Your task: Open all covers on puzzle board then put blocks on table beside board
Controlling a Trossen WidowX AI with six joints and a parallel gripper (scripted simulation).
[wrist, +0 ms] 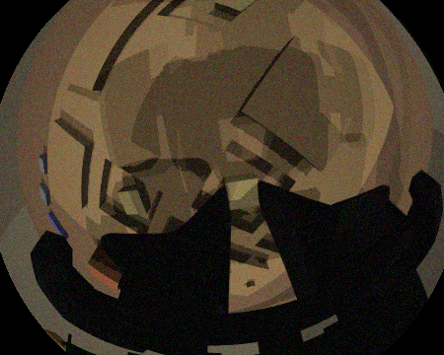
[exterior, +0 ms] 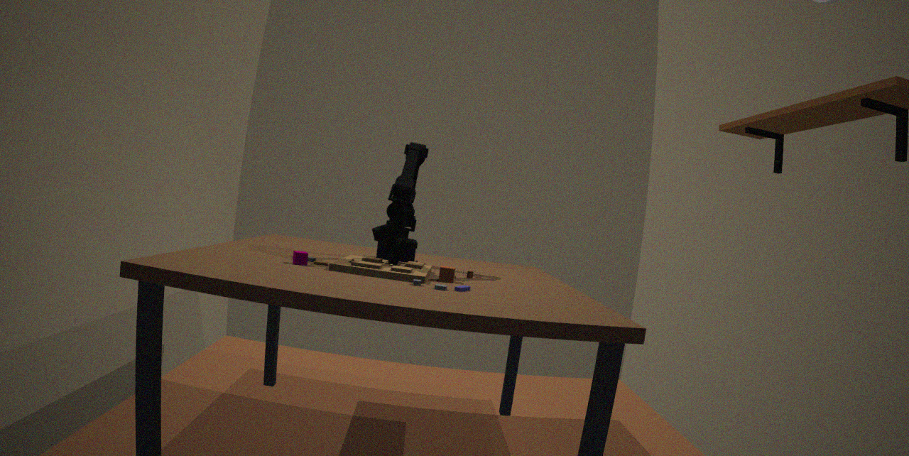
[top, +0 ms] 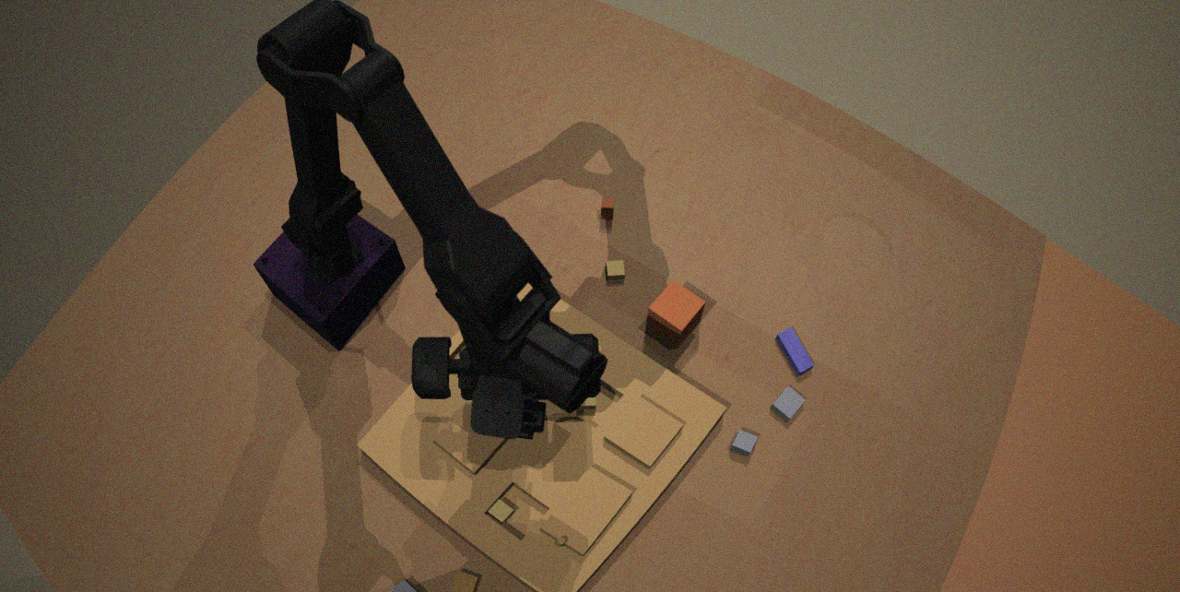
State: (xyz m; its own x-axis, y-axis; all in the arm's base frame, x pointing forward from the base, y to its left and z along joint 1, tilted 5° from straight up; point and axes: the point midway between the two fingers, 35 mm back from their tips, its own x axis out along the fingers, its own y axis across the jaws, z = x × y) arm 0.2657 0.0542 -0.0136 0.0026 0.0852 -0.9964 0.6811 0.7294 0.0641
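Right now the tan puzzle board is 60 mm ahead of my gripper tip. From my gripper tip the other things lie so: small orange block (250 mm to the left, 100 mm behind); grey block (260 mm to the right, 90 mm ahead, 10 mm below); orange cube (200 mm to the left, 60 mm ahead, 10 mm above).
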